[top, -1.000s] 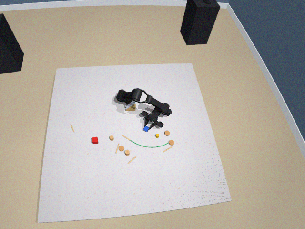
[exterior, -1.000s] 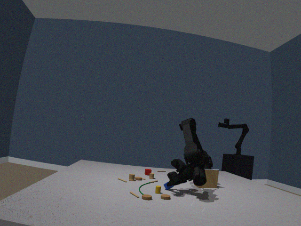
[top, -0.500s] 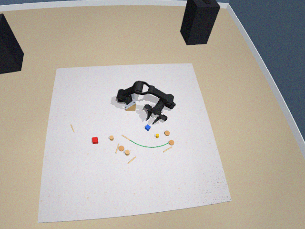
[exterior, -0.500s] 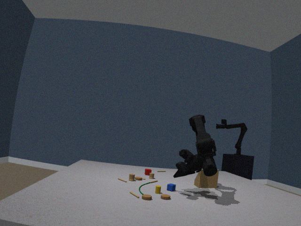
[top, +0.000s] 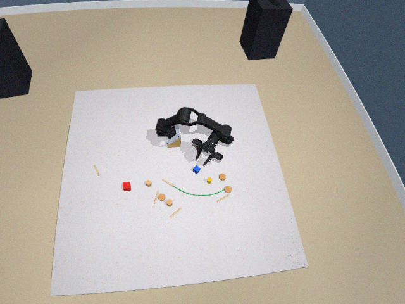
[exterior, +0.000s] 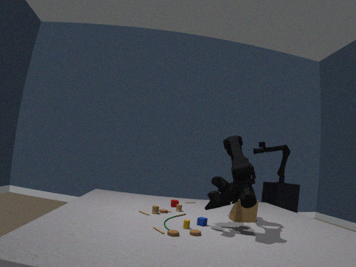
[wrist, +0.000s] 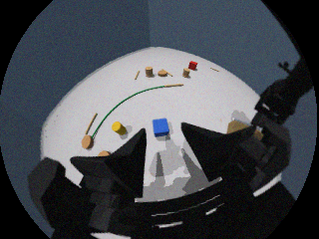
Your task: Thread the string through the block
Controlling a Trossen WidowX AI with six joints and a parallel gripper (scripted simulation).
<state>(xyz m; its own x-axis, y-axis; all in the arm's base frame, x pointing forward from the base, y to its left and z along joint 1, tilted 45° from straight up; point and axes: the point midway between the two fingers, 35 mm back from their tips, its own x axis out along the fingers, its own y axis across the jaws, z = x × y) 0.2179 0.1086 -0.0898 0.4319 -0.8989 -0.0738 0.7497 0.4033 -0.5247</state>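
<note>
Now: gripper tip 6 cm above the blue cube, 2 cm to the left of it and 1 cm short of it. Also, from my gripper tip: round wooden button: 17 cm ahead, 13 cm to the left, 7 cm below; red cube: 42 cm to the right, 6 cm below, 5 cm ahead; yellow cylinder: 10 cm ahead, 6 cm below, 4 cm to the left.
</note>
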